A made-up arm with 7 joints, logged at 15 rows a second.
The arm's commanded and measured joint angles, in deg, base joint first. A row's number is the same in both.
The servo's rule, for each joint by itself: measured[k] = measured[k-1] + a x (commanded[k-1-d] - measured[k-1]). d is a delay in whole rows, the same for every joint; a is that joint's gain. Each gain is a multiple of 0.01, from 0.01 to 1. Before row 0 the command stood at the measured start. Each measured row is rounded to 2 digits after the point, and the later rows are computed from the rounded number. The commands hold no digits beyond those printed.
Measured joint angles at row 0:
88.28, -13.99, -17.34, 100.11, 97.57, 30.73, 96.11
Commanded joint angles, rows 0 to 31:
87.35, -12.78, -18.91, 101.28, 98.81, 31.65, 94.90
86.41, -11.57, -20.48, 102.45, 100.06, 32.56, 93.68
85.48, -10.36, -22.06, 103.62, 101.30, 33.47, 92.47
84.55, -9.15, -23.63, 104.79, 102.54, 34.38, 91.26
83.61, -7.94, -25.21, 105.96, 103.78, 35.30, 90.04
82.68, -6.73, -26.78, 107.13, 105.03, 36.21, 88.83
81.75, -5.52, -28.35, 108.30, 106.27, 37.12, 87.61
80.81, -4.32, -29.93, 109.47, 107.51, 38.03, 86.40
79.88, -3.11, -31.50, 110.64, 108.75, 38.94, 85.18
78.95, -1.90, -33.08, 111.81, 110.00, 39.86, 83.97
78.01, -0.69, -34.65, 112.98, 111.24, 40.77, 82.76
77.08, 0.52, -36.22, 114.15, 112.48, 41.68, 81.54
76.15, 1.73, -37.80, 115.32, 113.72, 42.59, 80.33
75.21, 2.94, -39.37, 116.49, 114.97, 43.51, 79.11
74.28, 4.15, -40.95, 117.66, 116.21, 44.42, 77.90
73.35, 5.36, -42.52, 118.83, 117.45, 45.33, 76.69
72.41, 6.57, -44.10, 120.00, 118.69, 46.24, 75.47
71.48, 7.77, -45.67, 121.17, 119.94, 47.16, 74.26
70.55, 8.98, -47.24, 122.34, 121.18, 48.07, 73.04
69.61, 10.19, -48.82, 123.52, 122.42, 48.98, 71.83
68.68, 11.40, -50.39, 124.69, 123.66, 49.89, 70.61
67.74, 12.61, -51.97, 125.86, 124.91, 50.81, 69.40
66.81, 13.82, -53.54, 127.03, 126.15, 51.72, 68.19
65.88, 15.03, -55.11, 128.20, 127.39, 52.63, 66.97
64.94, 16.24, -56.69, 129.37, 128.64, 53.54, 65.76
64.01, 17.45, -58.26, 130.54, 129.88, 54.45, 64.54
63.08, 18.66, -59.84, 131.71, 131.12, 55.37, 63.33
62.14, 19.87, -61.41, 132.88, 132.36, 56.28, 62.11
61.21, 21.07, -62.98, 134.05, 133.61, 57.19, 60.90
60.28, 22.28, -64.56, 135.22, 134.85, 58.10, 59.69
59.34, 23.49, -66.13, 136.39, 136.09, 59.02, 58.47
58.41, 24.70, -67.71, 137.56, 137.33, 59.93, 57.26
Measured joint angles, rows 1 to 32:
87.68, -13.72, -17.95, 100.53, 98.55, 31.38, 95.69
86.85, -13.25, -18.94, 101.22, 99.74, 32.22, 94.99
85.96, -12.61, -20.16, 102.08, 100.97, 33.11, 94.11
85.04, -11.85, -21.51, 103.06, 102.21, 34.01, 93.11
84.11, -10.99, -22.95, 104.10, 103.45, 34.93, 92.04
83.18, -10.05, -24.44, 105.19, 104.70, 35.84, 90.92
82.25, -9.05, -25.96, 106.31, 105.94, 36.75, 89.76
81.31, -8.01, -27.51, 107.45, 107.18, 37.66, 88.58
80.38, -6.93, -29.07, 108.60, 108.42, 38.57, 87.39
79.45, -5.82, -30.63, 109.76, 109.67, 39.49, 86.19
78.51, -4.69, -32.20, 110.92, 110.91, 40.40, 84.99
77.58, -3.54, -33.77, 112.08, 112.15, 41.31, 83.78
76.65, -2.38, -35.34, 113.25, 113.39, 42.22, 82.57
75.71, -1.21, -36.91, 114.42, 114.64, 43.14, 81.36
74.78, -0.03, -38.49, 115.59, 115.88, 44.05, 80.15
73.85, 1.16, -40.06, 116.76, 117.12, 44.96, 78.94
72.91, 2.35, -41.64, 117.93, 118.36, 45.87, 77.73
71.98, 3.54, -43.21, 119.10, 119.61, 46.79, 76.52
71.05, 4.74, -44.78, 120.27, 120.85, 47.70, 75.30
70.11, 5.94, -46.36, 121.44, 122.09, 48.61, 74.09
69.18, 7.14, -47.93, 122.61, 123.33, 49.52, 72.87
68.24, 8.34, -49.51, 123.78, 124.58, 50.44, 71.66
67.31, 9.55, -51.08, 124.95, 125.82, 51.35, 70.45
66.38, 10.76, -52.65, 126.12, 127.06, 52.26, 69.23
65.44, 11.97, -54.23, 127.29, 128.31, 53.17, 68.02
64.51, 13.18, -55.80, 128.46, 129.55, 54.08, 66.80
63.58, 14.39, -57.38, 129.63, 130.79, 55.00, 65.59
62.64, 15.60, -58.95, 130.80, 132.03, 55.91, 64.37
61.71, 16.80, -60.52, 131.97, 133.28, 56.82, 63.16
60.78, 18.01, -62.10, 133.14, 134.52, 57.73, 61.95
59.84, 19.22, -63.67, 134.31, 135.76, 58.65, 60.73
58.91, 20.43, -65.25, 135.48, 137.00, 59.56, 59.52
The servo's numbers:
d 0
a 0.65 0.22 0.39 0.36 0.79 0.71 0.35

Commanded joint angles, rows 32 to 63:
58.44, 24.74, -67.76, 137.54, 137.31, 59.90, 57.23
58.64, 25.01, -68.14, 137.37, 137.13, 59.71, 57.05
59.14, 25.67, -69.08, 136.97, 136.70, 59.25, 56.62
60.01, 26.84, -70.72, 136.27, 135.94, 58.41, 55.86
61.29, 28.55, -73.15, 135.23, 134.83, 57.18, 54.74
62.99, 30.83, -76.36, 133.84, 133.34, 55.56, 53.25
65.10, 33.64, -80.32, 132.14, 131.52, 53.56, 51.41
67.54, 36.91, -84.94, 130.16, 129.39, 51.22, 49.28
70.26, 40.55, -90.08, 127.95, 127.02, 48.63, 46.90
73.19, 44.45, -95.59, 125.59, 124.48, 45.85, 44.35
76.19, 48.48, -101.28, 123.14, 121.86, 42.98, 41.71
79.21, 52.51, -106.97, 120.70, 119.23, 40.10, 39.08
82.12, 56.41, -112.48, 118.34, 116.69, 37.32, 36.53
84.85, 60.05, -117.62, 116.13, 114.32, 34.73, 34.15
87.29, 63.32, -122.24, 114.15, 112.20, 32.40, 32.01
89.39, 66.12, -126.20, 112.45, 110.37, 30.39, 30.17
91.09, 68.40, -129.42, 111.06, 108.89, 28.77, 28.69
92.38, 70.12, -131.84, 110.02, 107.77, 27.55, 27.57
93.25, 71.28, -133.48, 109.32, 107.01, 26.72, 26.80
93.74, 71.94, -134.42, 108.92, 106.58, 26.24, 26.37
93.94, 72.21, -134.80, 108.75, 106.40, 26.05, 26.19
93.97, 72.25, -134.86, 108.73, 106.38, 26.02, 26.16
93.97, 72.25, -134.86, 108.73, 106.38, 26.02, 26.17
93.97, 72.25, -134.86, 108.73, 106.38, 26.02, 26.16
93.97, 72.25, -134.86, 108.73, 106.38, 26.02, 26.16
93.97, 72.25, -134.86, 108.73, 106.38, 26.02, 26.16
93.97, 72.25, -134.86, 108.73, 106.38, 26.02, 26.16
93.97, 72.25, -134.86, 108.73, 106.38, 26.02, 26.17
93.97, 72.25, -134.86, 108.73, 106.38, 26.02, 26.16
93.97, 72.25, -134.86, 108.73, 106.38, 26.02, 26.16
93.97, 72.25, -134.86, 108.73, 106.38, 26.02, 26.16
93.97, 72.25, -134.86, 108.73, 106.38, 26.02, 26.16
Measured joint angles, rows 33 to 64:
58.60, 21.38, -66.23, 136.22, 137.24, 59.80, 58.72
58.63, 22.18, -66.97, 136.63, 137.15, 59.74, 58.14
58.96, 22.95, -67.79, 136.75, 136.79, 59.39, 57.61
59.64, 23.81, -68.93, 136.58, 136.12, 58.69, 57.00
60.71, 24.85, -70.58, 136.09, 135.10, 57.62, 56.21
62.19, 26.17, -72.83, 135.28, 133.71, 56.16, 55.17
64.08, 27.81, -75.75, 134.15, 131.98, 54.31, 53.85
66.33, 29.81, -79.33, 132.71, 129.93, 52.12, 52.25
68.88, 32.17, -83.52, 131.00, 127.63, 49.64, 50.38
71.68, 34.87, -88.23, 129.05, 125.14, 46.95, 48.27
74.61, 37.86, -93.32, 126.92, 122.55, 44.13, 45.97
77.60, 41.08, -98.64, 124.68, 119.93, 41.27, 43.56
80.54, 44.45, -104.04, 122.40, 117.37, 38.47, 41.10
83.34, 47.88, -109.34, 120.14, 114.96, 35.81, 38.67
85.91, 51.28, -114.37, 117.98, 112.78, 33.39, 36.34
88.17, 54.54, -118.98, 115.99, 110.88, 31.26, 34.18
90.07, 57.59, -123.05, 114.22, 109.31, 29.49, 32.26
91.57, 60.35, -126.48, 112.71, 108.09, 28.11, 30.62
92.66, 62.75, -129.21, 111.49, 107.24, 27.12, 29.28
93.36, 64.77, -131.24, 110.56, 106.72, 26.50, 28.26
93.74, 66.41, -132.63, 109.91, 106.47, 26.18, 27.54
93.89, 67.69, -133.50, 109.49, 106.40, 26.07, 27.06
93.94, 68.69, -134.03, 109.22, 106.38, 26.03, 26.75
93.96, 69.47, -134.35, 109.04, 106.38, 26.02, 26.54
93.97, 70.08, -134.55, 108.93, 106.38, 26.02, 26.41
93.97, 70.56, -134.67, 108.86, 106.38, 26.02, 26.32
93.97, 70.93, -134.74, 108.81, 106.38, 26.02, 26.26
93.97, 71.22, -134.79, 108.78, 106.38, 26.02, 26.23
93.97, 71.45, -134.82, 108.76, 106.38, 26.02, 26.21
93.97, 71.63, -134.84, 108.75, 106.38, 26.02, 26.19
93.97, 71.77, -134.85, 108.74, 106.38, 26.02, 26.18
93.97, 71.88, -134.85, 108.74, 106.38, 26.02, 26.17

